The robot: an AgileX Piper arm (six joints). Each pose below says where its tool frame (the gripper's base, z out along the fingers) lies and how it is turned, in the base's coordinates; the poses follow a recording.
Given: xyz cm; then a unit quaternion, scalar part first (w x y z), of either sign.
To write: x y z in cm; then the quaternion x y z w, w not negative. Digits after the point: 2 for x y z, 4 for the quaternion.
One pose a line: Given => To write
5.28 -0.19 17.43 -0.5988 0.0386 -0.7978 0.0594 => 5.28 -0.19 17.43 -0.0386 0.7978 -0.0594 0.5988
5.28 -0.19 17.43 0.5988 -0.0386 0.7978 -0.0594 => 5.28 -0.19 17.43 -0.0386 0.7978 -0.0594 0.5988
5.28 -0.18 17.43 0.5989 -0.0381 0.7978 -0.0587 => 5.28 -0.18 17.43 -0.0381 0.7978 -0.0587 0.5989
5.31 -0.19 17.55 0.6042 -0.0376 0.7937 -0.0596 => 5.31 -0.19 17.55 -0.0376 0.7937 -0.0596 0.6042
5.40 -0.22 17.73 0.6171 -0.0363 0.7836 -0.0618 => 5.40 -0.22 17.73 -0.0363 0.7836 -0.0618 0.6171
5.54 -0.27 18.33 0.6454 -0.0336 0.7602 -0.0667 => 5.54 -0.27 18.33 -0.0336 0.7602 -0.0667 0.6454
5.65 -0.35 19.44 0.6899 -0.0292 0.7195 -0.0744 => 5.65 -0.35 19.44 -0.0292 0.7195 -0.0744 0.6899
